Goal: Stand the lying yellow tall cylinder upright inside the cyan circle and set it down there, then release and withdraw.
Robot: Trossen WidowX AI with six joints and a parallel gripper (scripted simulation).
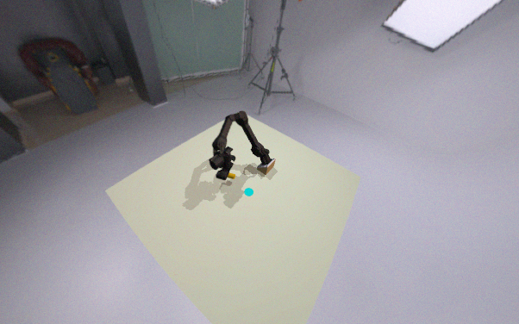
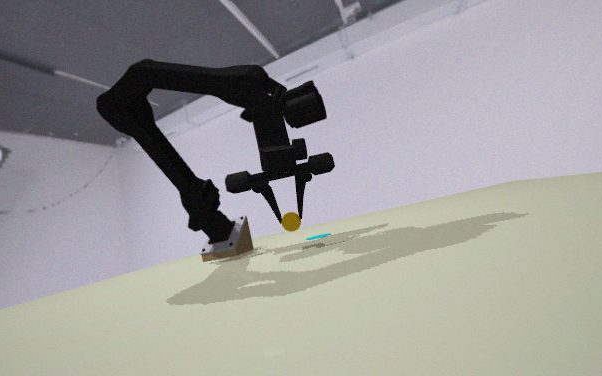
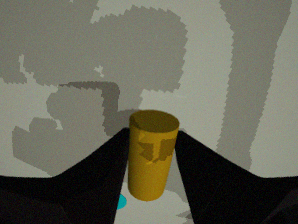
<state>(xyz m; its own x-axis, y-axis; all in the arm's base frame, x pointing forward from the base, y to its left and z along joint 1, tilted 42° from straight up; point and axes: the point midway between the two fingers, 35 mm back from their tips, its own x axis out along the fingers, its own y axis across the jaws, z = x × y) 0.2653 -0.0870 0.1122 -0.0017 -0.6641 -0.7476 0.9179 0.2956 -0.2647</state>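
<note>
Right now the cyan circle is 20 mm behind my gripper tip, 170 mm to the left of it and 50 mm below it. From my gripper tip the other things lie so: yellow cylinder 10 mm behind, 20 mm to the left.
</note>
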